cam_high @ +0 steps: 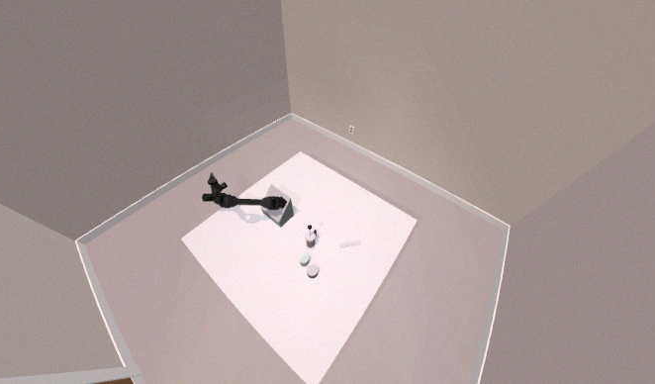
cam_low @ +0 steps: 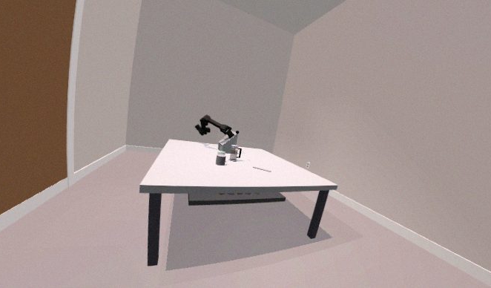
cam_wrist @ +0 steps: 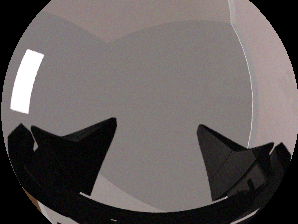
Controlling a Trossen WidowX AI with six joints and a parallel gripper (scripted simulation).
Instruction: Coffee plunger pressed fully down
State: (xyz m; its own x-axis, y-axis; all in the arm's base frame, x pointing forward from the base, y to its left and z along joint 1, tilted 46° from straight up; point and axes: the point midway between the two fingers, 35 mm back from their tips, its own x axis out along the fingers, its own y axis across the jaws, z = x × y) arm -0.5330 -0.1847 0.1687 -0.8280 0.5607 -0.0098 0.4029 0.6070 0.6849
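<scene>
My gripper tip is now 87 cm short of the coffee press, 23 cm to the right of it and 11 cm above it. From my gripper tip the other things lie so: green-topped cup: 94 cm ahead, 19 cm below, 9 cm to the left.
</scene>
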